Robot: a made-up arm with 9 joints.
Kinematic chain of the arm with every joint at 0, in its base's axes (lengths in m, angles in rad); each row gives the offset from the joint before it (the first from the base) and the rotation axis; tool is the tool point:
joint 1: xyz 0 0 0.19 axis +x
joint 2: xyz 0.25 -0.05 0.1 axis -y
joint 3: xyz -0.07 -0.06 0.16 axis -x
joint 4: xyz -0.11 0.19 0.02 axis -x
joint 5: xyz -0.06 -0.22 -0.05 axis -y
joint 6: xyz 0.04 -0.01 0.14 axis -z
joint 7: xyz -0.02 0 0.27 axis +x
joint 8: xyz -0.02 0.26 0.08 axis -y
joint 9: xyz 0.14 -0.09 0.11 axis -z
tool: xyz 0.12 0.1 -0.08
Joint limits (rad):
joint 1: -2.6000..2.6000
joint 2: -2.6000..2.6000
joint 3: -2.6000..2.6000
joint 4: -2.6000..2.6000
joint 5: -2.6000..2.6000
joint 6: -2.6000..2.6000
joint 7: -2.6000..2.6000
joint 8: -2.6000..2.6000
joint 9: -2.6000..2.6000
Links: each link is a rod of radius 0.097 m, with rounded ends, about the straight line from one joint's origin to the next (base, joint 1, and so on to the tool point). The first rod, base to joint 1, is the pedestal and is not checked.
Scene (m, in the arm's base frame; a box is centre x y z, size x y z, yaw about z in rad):
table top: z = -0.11
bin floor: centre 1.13 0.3 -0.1 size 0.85 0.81 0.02 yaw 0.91
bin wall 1: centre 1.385 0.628 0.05 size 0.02 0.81 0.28 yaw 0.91
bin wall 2: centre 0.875 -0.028 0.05 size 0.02 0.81 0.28 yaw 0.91
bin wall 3: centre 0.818 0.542 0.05 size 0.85 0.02 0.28 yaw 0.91
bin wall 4: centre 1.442 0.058 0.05 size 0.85 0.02 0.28 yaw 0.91
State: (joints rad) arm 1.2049 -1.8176 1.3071 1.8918 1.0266 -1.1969 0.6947 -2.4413 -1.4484
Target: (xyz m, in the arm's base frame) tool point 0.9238 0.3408 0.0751
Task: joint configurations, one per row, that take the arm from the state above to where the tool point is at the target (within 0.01 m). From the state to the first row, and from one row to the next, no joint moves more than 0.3 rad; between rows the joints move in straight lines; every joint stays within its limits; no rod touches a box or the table.
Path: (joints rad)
1: 1.1736 -1.9480 1.2455 1.8921 1.2782 -1.2238 0.6635 -2.4574 -1.3890
2: 1.1423 -2.0784 1.1838 1.8924 1.5297 -1.2507 0.6324 -2.4735 -1.3295
3: 1.1110 -2.2088 1.1222 1.8928 1.7813 -1.2777 0.6012 -2.4896 -1.2701
4: 1.0796 -2.3392 1.0606 1.8931 2.0328 -1.3046 0.5701 -2.5057 -1.2106
5: 1.0483 -2.4696 0.9989 1.8934 2.2844 -1.3315 0.5389 -2.5218 -1.1512
6: 1.0170 -2.6000 0.9373 1.8937 2.5359 -1.3584 0.5077 -2.5379 -1.0917

